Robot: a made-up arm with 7 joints.
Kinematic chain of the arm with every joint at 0, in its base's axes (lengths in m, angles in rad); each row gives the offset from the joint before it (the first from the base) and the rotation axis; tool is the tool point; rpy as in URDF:
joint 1: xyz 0 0 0.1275 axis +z
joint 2: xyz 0 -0.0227 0.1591 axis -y
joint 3: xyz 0 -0.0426 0.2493 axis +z
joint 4: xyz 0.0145 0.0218 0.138 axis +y
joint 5: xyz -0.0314 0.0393 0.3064 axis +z
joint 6: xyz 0 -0.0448 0.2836 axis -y
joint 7: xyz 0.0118 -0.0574 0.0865 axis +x
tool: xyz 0 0 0 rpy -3.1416 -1.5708 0
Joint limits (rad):
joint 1: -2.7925..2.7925
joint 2: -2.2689..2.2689
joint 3: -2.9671..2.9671
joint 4: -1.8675..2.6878
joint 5: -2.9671..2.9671
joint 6: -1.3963..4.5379
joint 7: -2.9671..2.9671
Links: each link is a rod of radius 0.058 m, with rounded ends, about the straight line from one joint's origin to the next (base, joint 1, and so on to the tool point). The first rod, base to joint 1, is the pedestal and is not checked.
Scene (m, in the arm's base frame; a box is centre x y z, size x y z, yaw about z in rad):
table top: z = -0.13
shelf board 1: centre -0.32 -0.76 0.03 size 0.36 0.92 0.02 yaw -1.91
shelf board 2: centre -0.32 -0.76 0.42 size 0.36 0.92 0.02 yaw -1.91
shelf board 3: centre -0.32 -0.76 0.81 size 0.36 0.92 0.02 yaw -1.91
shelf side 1: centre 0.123 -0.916 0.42 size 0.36 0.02 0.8 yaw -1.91
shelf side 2: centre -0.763 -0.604 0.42 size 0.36 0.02 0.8 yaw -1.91
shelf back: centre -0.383 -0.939 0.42 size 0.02 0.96 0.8 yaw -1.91
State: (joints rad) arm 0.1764 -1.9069 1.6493 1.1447 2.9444 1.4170 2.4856
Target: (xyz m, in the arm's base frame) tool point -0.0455 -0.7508 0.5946
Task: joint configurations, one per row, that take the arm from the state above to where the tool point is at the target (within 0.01 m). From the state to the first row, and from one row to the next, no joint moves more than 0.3 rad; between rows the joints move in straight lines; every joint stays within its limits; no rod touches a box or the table.
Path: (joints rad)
1: 0.4006 -1.6531 1.8593 1.2757 2.9274 1.4103 2.4856
2: 0.6248 -1.3994 2.0693 1.4066 2.9105 1.4037 2.4856
3: 0.8490 -1.1456 2.2794 1.5376 2.8935 1.3970 2.4856
4: 1.0732 -0.8919 2.4894 1.6686 2.8765 1.3903 2.4856
5: 1.2974 -0.6381 2.6994 1.7996 2.8595 1.3836 2.4856
6: 1.5215 -0.3844 2.9094 1.9305 2.8426 1.3770 2.4856
7: 1.4499 -0.0907 2.9383 1.6549 2.9048 1.2480 2.4856
8: 1.3784 0.2030 2.9671 1.3792 2.9671 1.1189 2.4856

